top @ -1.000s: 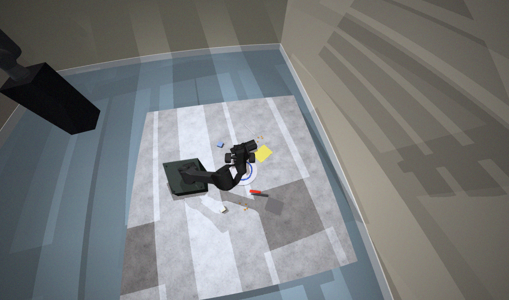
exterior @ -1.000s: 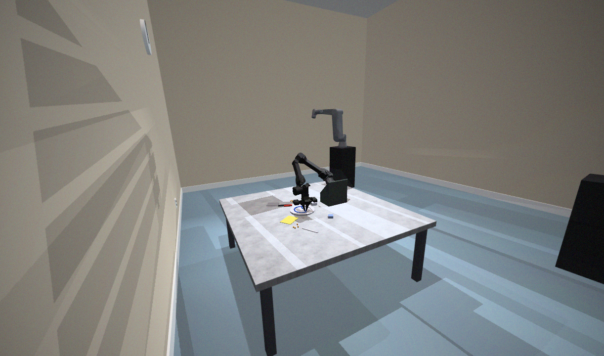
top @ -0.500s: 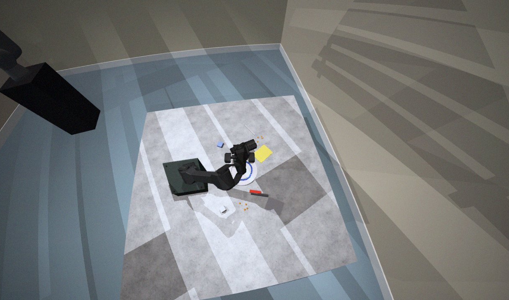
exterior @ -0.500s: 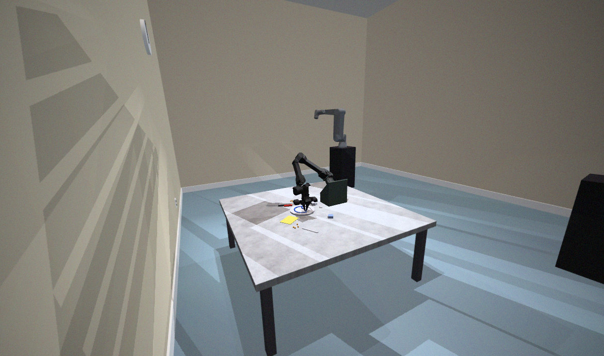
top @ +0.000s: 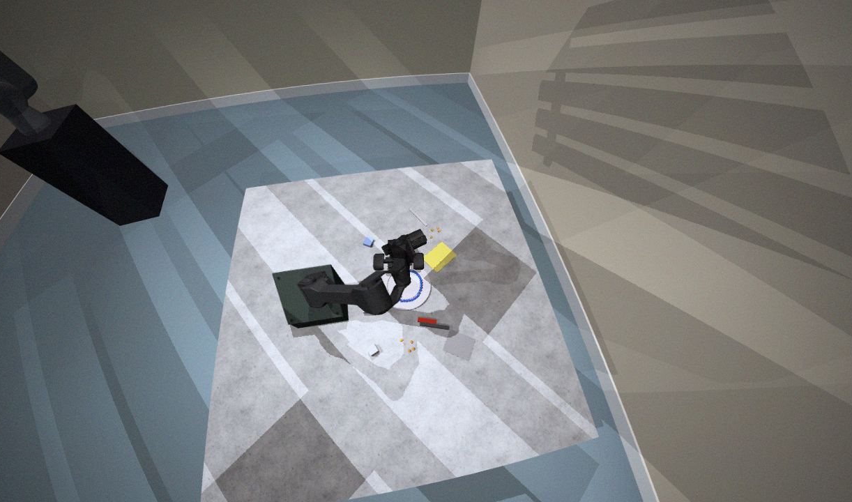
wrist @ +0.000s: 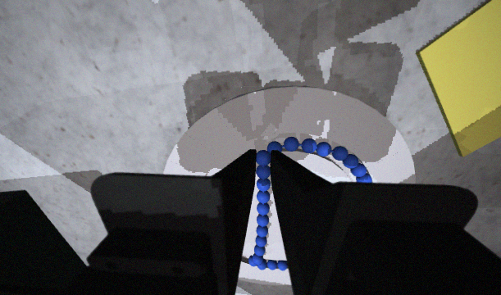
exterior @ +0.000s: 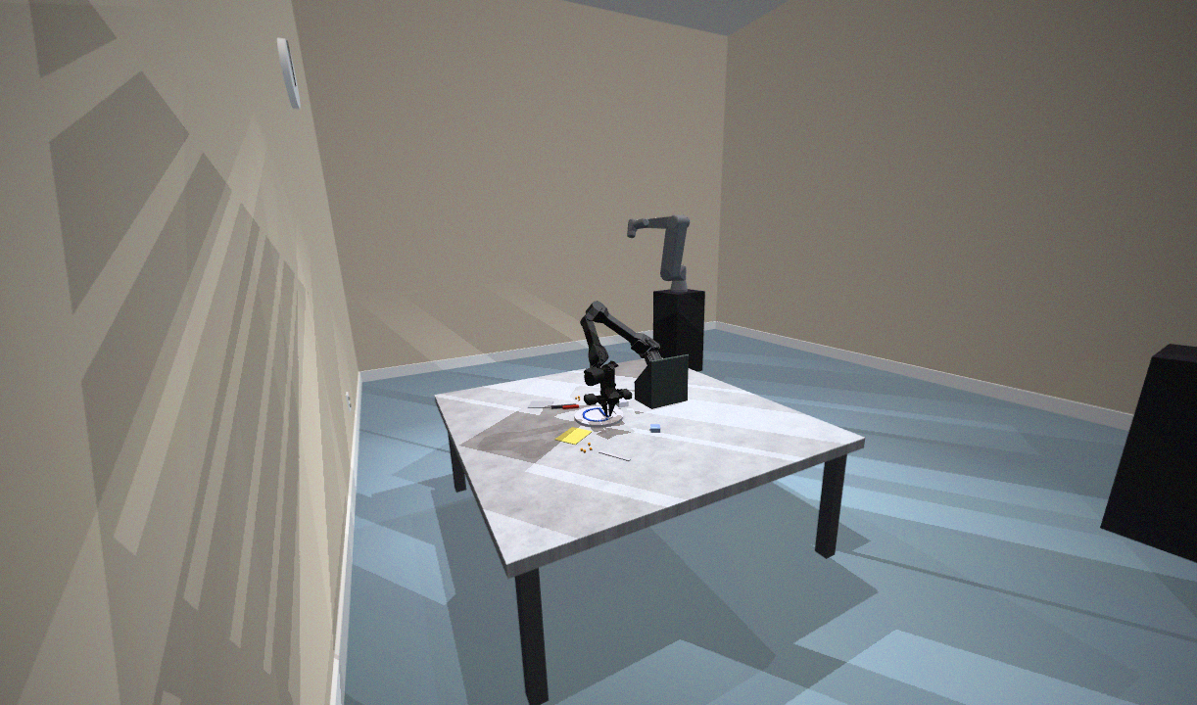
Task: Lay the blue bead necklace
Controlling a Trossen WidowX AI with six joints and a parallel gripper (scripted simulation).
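Now: gripper tip 6 cm to the left of the round white bead board, 1 cm short of it and 1 cm above it. The rest, counted from my gripper tip: blue block (17 cm to the left, 10 cm behind, 1 cm below); yellow sheet (18 cm ahead, 3 cm to the left, 2 cm below); grey tool (23 cm to the right, 6 cm ahead, 2 cm below).
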